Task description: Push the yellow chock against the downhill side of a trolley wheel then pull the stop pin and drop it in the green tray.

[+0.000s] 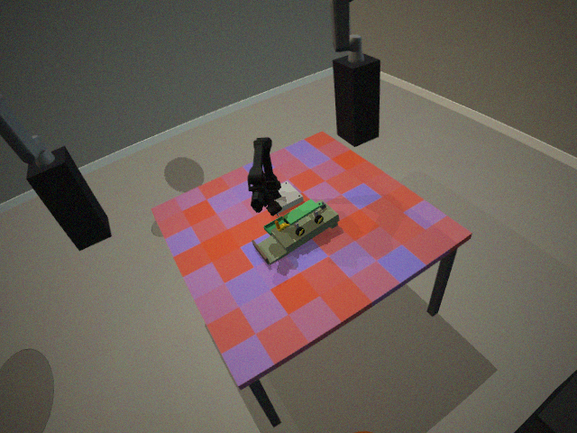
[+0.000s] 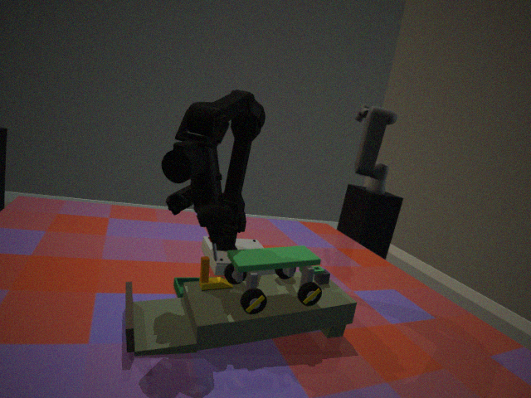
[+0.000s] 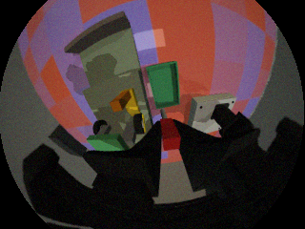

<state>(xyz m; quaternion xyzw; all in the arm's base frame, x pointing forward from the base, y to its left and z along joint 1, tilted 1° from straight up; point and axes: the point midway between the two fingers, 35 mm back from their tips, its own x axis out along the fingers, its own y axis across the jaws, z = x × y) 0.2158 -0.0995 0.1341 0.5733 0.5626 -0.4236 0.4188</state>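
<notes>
My gripper tip is now right at the red-headed stop pin. Round my gripper tip: yellow chock (6 cm ahead, 5 cm below); dark end board (16 cm to the right, 11 cm ahead, 10 cm below); green tray (14 cm below, 2 cm behind).
</notes>
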